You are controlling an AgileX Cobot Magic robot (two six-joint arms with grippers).
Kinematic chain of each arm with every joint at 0, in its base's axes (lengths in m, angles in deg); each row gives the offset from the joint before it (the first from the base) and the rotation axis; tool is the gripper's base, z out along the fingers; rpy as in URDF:
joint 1: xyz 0 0 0.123 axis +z
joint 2: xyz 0 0 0 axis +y
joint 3: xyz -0.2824 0 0.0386 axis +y
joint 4: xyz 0.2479 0 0.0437 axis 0.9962 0 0.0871
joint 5: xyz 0 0 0 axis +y
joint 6: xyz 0.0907 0 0.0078 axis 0.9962 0 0.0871
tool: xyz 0 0 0 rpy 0 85 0
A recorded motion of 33 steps. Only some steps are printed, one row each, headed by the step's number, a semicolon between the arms.
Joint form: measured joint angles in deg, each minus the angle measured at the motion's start. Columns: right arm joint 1, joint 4, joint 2, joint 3, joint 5, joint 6; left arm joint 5, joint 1, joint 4, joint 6, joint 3, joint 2.
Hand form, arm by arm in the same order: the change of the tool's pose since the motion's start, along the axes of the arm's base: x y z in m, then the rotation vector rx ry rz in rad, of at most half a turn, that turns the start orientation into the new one. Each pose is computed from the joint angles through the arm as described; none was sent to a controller.
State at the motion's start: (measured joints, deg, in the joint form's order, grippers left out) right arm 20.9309 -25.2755 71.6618 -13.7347 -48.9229 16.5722; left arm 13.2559 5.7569 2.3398 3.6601 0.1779 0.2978
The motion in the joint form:
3: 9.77 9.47 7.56 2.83 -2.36 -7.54; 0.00 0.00 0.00 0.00 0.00 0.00
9: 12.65 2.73 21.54 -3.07 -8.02 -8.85; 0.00 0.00 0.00 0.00 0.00 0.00
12: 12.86 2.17 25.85 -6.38 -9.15 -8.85; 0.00 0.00 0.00 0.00 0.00 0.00
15: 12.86 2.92 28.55 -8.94 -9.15 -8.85; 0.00 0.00 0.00 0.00 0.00 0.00
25: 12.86 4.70 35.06 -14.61 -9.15 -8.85; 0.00 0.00 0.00 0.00 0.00 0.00
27: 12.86 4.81 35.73 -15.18 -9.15 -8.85; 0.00 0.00 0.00 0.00 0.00 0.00
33: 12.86 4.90 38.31 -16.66 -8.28 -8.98; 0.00 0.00 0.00 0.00 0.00 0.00
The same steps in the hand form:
3: -0.0128 0.0212 -0.0328 -0.0695 0.0854 0.0595; 0.0000 0.0000 0.0000 0.0000 0.0000 0.0000
9: 0.0036 0.0563 -0.0585 -0.1296 0.0963 0.2345; 0.0000 0.0000 0.0000 0.0000 0.0000 0.0000
12: 0.0162 0.0670 -0.0649 -0.1262 0.0966 0.2501; 0.0000 0.0000 0.0000 0.0000 0.0000 0.0000
15: 0.0272 0.0733 -0.0691 -0.1232 0.1013 0.2380; 0.0000 0.0000 0.0000 0.0000 0.0000 0.0000
25: 0.0510 0.0866 -0.0831 -0.1201 0.1202 0.2094; 0.0000 0.0000 0.0000 0.0000 0.0000 0.0000
27: 0.0533 0.0879 -0.0848 -0.1203 0.1221 0.2076; 0.0000 0.0000 0.0000 0.0000 0.0000 0.0000
33: 0.0586 0.0910 -0.0952 -0.1415 0.1482 0.2054; 0.0000 0.0000 0.0000 0.0000 0.0000 0.0000

